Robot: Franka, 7 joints.
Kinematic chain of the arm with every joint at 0, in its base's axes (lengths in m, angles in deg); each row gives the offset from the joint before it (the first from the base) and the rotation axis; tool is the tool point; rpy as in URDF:
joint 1: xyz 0 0 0.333 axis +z
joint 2: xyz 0 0 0 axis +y
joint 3: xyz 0 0 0.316 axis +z
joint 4: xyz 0.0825 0 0 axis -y
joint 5: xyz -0.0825 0 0.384 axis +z
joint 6: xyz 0 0 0 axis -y
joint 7: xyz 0.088 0 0 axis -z
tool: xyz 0 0 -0.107 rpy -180 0 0
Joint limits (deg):
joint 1: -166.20..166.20
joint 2: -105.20..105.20
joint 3: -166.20..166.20
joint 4: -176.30..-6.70
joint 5: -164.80..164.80
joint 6: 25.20..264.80
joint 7: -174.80..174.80
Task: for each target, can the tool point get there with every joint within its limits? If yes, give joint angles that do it. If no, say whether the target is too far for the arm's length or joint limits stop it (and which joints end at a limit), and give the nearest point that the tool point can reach.
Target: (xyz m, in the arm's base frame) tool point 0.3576 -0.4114 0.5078
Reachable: yes | joints -99.33 21.95 73.39 -97.45 -66.51 54.25 124.83
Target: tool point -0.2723 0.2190 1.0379
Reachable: yes | joints 15.03 -32.38 73.80 -48.62 67.67 205.99 -80.67
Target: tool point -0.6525 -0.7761 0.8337
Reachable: no: too far | nearest point -0.4950 -0.5888 0.7128 | short by 0.273 m
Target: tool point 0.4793 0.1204 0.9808
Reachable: yes | joints 41.67 5.35 -35.97 -63.48 -21.68 184.57 16.32
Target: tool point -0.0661 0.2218 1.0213
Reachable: yes | joints 100.52 1.92 -24.25 -39.16 -52.41 242.62 89.09
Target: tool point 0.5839 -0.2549 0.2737
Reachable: yes | joints 8.30 37.31 -30.06 -95.93 139.23 180.24 -47.55
